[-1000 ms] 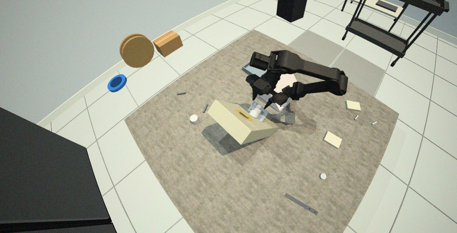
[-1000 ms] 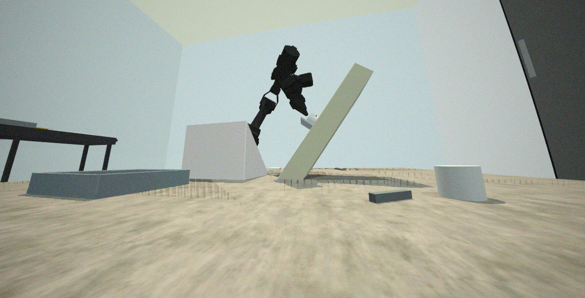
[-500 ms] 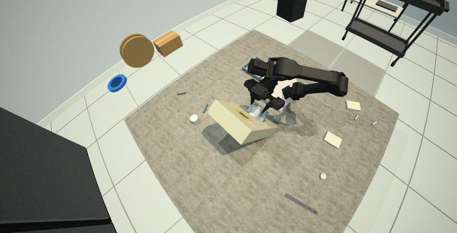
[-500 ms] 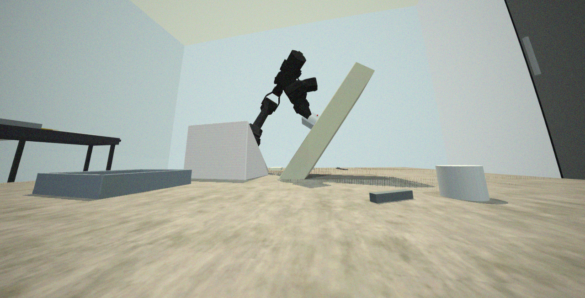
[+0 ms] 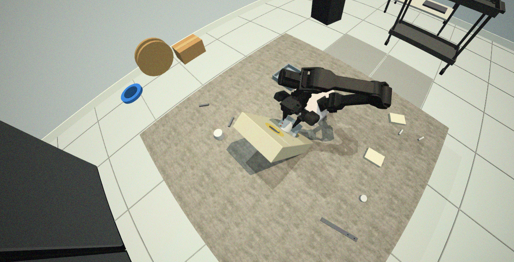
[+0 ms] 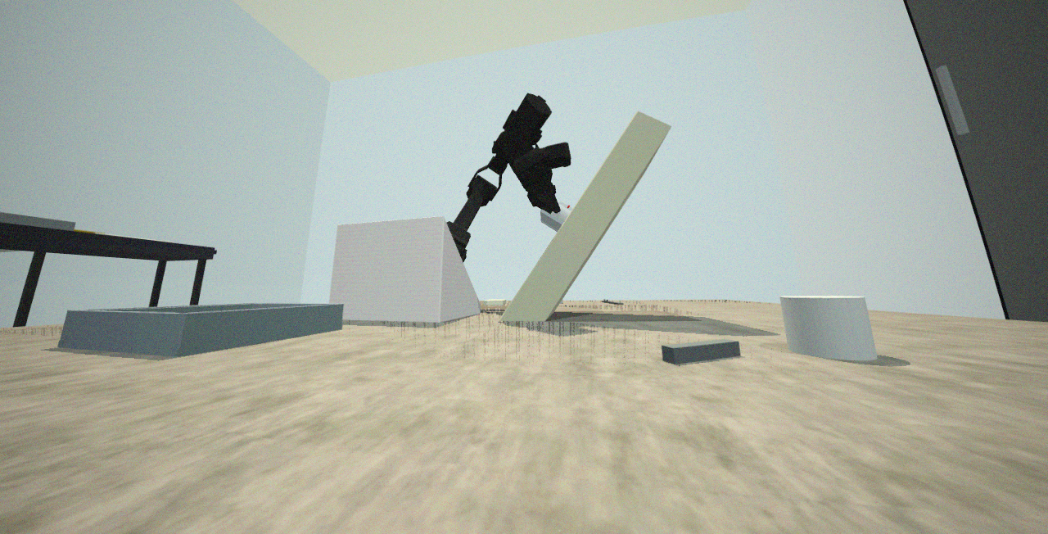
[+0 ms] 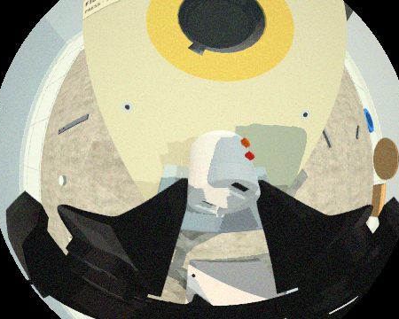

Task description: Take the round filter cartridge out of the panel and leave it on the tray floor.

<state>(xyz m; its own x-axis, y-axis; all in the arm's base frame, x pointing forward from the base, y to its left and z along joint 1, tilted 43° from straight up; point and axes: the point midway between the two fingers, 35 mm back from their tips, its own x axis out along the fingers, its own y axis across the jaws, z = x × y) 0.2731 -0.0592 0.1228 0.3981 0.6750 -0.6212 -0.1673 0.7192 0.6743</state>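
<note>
My gripper tip is now 50 mm short of the cream service panel, 10 mm to the right of it and 20 mm above it. The rest, counted from my gripper tip: grey-blue tray: 290 mm behind, 330 mm to the right, 180 mm below; then white round filter cartridge: right at my gripper tip.
</note>
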